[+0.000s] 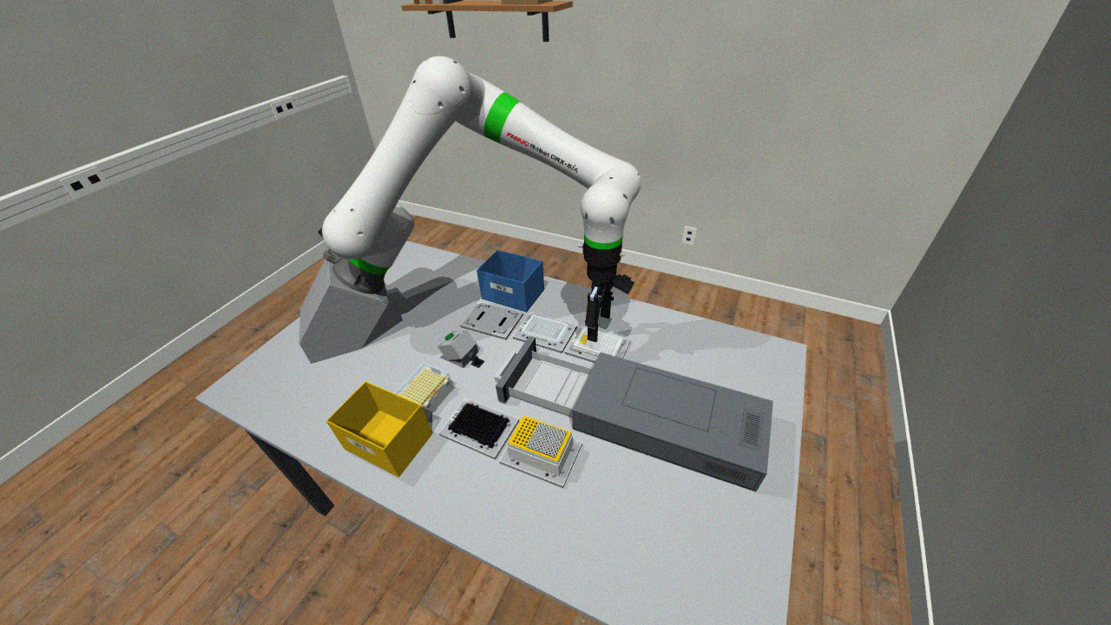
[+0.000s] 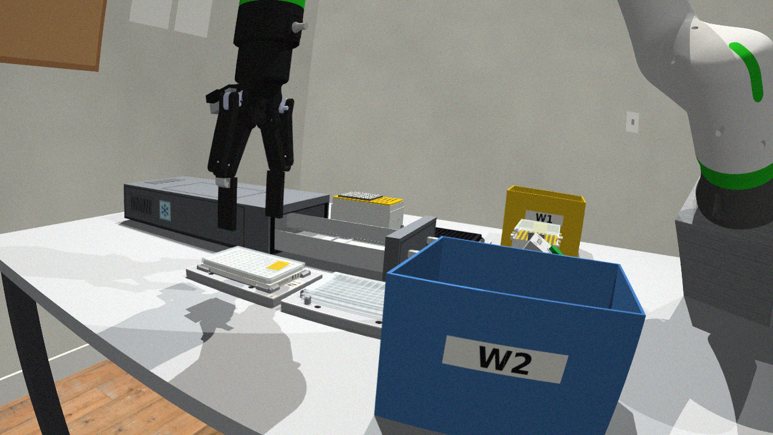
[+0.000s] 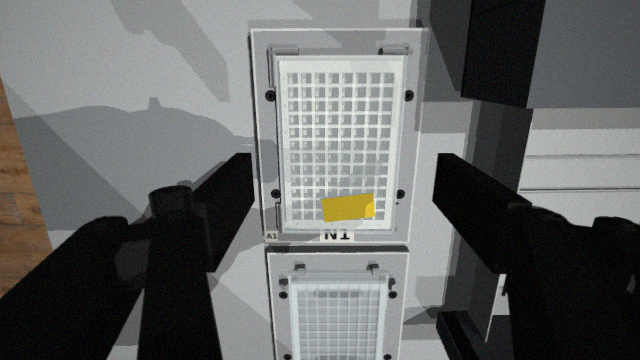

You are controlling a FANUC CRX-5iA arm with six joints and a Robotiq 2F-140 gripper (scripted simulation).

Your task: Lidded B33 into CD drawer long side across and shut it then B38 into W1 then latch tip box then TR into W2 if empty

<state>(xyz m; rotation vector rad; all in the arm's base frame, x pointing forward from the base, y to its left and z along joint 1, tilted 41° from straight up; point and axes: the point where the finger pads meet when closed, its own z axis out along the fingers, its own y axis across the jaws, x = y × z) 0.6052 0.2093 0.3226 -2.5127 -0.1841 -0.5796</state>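
The clear plate lid is 8 cm below my hand. From my hand the other things lie so: cooler drawer: 1 cm ahead, 20 cm to the right, 7 cm below; then white assay plate: 8 cm below; then clear plate: 17 cm behind, 5 cm to the right, 9 cm below.
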